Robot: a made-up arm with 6 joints. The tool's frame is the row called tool. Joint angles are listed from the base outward.
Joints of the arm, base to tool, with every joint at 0 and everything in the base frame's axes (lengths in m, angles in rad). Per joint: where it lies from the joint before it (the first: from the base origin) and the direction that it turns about. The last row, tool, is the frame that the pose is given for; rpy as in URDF.
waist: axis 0 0 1 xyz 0.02 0.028 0.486
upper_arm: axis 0 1 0 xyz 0.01 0.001 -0.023
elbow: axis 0 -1 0 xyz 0.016 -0.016 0.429
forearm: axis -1 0 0 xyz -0.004 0.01 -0.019
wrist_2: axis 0 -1 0 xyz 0.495 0.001 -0.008
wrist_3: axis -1 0 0 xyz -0.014 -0.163 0.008
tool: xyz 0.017 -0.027 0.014 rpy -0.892 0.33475 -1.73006
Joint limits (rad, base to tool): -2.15..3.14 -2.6..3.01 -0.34..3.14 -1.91..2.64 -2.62..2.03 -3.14..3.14
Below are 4 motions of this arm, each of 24 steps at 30 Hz.
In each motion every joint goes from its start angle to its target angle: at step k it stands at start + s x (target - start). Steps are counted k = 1, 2, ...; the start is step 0. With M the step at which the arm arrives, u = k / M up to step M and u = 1 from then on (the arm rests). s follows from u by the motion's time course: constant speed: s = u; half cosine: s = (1 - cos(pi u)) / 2; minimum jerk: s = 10 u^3 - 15 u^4 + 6 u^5.
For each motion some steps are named. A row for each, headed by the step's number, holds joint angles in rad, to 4 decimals.
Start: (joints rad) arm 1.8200 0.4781 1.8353 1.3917 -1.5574 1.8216
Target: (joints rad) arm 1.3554 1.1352 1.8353 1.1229 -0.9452 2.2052
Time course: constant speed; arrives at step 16
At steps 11, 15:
11: 1.5006 0.9299 1.8353 1.2069 -1.1365 2.0853
15: 1.3844 1.0941 1.8353 1.1397 -0.9835 2.1812

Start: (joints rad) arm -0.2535 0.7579 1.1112 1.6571 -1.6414 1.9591
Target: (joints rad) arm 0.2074 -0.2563 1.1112 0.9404 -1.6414 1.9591
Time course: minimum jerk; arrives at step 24
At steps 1, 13, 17, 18, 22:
1: -0.2532 0.7572 1.1112 1.6566 -1.6414 1.9591
13: 0.0128 0.1719 1.1112 1.2430 -1.6414 1.9591
17: 0.1372 -0.1019 1.1112 1.0495 -1.6414 1.9591
18: 0.1597 -0.1513 1.1112 1.0146 -1.6414 1.9591
22: 0.2051 -0.2511 1.1112 0.9440 -1.6414 1.9591

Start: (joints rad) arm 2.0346 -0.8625 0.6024 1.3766 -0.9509 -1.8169
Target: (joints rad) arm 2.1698 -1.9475 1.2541 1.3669 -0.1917 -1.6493
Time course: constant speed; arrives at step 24
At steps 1, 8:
1: 2.0402 -0.9077 0.6296 1.3762 -0.9193 -1.8099
8: 2.0797 -1.2242 0.8196 1.3734 -0.6978 -1.7610

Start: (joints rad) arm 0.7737 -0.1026 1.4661 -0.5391 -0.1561 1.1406
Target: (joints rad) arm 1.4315 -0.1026 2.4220 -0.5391 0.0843 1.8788
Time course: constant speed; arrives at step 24
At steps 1, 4, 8, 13, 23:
1: 0.8011 -0.1026 1.5059 -0.5391 -0.1461 1.1714
4: 0.8833 -0.1026 1.6254 -0.5391 -0.1160 1.2636
8: 0.9930 -0.1026 1.7847 -0.5391 -0.0760 1.3867
13: 1.1300 -0.1026 1.9839 -0.5391 -0.0259 1.5405
23: 1.4041 -0.1026 2.3822 -0.5391 0.0743 1.8480

